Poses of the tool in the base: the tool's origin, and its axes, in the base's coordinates. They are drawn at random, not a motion.
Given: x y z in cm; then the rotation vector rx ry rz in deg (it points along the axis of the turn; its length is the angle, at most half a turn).
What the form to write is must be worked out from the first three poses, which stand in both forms.
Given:
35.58 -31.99 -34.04 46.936 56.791 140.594
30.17 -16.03 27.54 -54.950 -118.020 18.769
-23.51 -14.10 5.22 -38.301 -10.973 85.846
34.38 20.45 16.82 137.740 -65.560 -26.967
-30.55 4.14 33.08 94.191 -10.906 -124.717
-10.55 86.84 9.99 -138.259 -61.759 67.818
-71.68 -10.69 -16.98 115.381 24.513 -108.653
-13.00 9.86 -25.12 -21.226 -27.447 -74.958
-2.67 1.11 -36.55 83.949 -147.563 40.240
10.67 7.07 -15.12 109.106 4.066 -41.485
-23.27 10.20 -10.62 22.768 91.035 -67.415
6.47 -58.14 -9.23 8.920 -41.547 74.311
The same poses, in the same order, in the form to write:
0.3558 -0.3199 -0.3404 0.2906 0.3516 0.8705 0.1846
0.3017 -0.1603 0.2754 -0.3810 -0.8182 0.1301 0.4105
-0.2351 -0.1410 0.0522 -0.2975 -0.0852 0.6668 0.6779
0.3438 0.2045 0.1682 0.8679 -0.4131 -0.1699 0.2172
-0.3055 0.0414 0.3308 0.5888 -0.0682 -0.7796 0.2022
-0.1055 0.8684 0.0999 -0.8270 -0.3694 0.4057 0.1226
-0.7168 -0.1069 -0.1698 0.7089 0.1506 -0.6676 0.1705
-0.1300 0.0986 -0.2512 -0.1696 -0.2193 -0.5989 0.7513
-0.0267 0.0111 -0.3655 0.4806 -0.8448 0.2304 0.0482
0.1067 0.0707 -0.1512 0.7956 0.0297 -0.3025 0.5240
-0.2327 0.1020 -0.1062 0.1667 0.6665 -0.4936 0.5333
0.0647 -0.5814 -0.0923 0.0708 -0.3298 0.5898 0.7337

